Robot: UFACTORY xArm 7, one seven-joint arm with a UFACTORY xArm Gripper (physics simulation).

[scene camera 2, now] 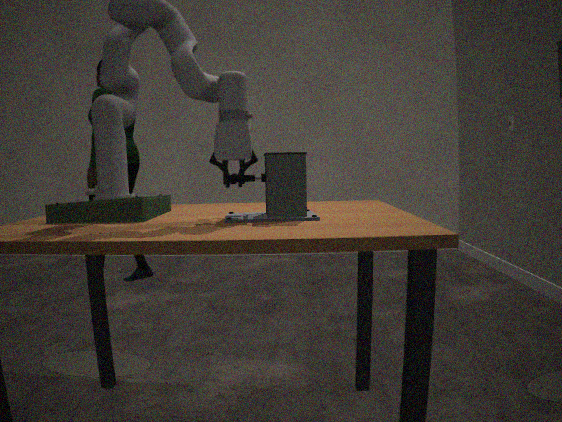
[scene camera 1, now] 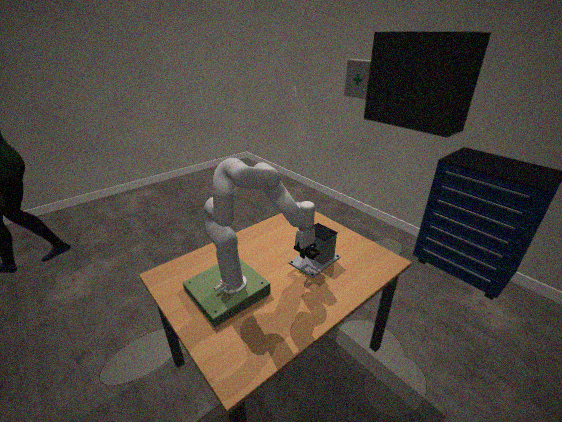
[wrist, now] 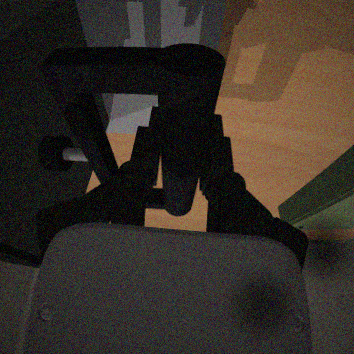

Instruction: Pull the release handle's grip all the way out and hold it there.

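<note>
The release handle is a dark frame whose thick grip bar (wrist: 178,202) stands out from a grey box (scene camera 1: 327,246) (scene camera 2: 286,186). A short bright rod (wrist: 75,154) (scene camera 2: 258,177) shows between the handle and the box. My gripper (wrist: 183,126) (scene camera 2: 233,181) is shut on the grip, with one finger on each side of the bar. The fingers hide the bar's middle. In scene camera 1, the gripper is small and dark beside the box. How far the rod is out is hard to tell.
The box stands on a light base plate (scene camera 1: 296,263) (scene camera 2: 245,216) on the wooden table (scene camera 1: 360,255) (scene camera 2: 350,225). The arm's green base block (scene camera 1: 200,292) (scene camera 2: 100,211) is beside it. A blue drawer cabinet (scene camera 1: 485,220), a dark wall box (scene camera 1: 425,80) and a person (scene camera 1: 10,185) are beyond the table.
</note>
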